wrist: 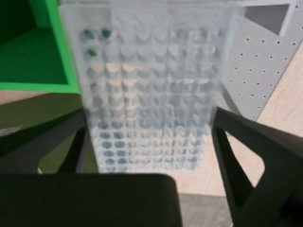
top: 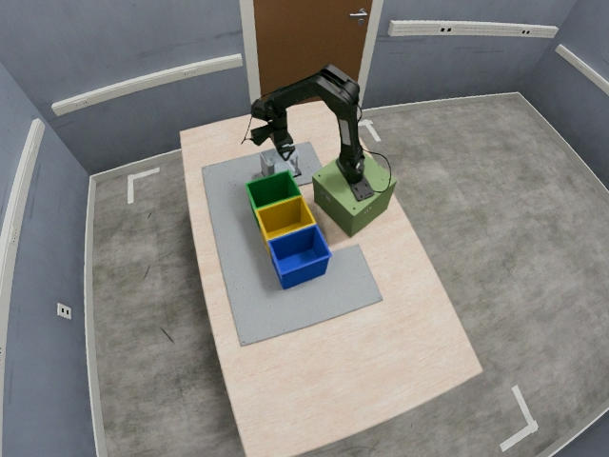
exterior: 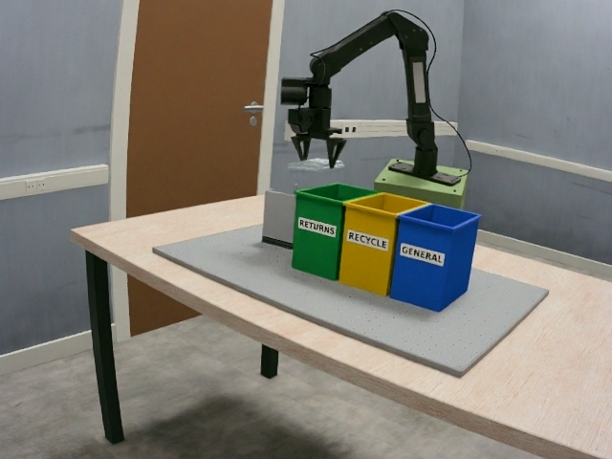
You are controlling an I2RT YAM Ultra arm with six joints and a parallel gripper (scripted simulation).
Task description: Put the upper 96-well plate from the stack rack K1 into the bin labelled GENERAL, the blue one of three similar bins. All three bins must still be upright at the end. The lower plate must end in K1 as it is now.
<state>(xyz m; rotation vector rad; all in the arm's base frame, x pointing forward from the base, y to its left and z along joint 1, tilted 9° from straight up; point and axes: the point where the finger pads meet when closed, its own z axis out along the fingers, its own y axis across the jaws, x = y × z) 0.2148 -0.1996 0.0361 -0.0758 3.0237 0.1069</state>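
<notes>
Right now my hand is 7 cm short of the blue general bin, 39 cm to the right of it and 13 cm above it. Round my hand: clear 96-well plate 1 cm below; yellow recycle bin 8 cm ahead, 26 cm to the left, 13 cm below; green returns bin 8 cm ahead, 13 cm to the left, 13 cm below.
</notes>
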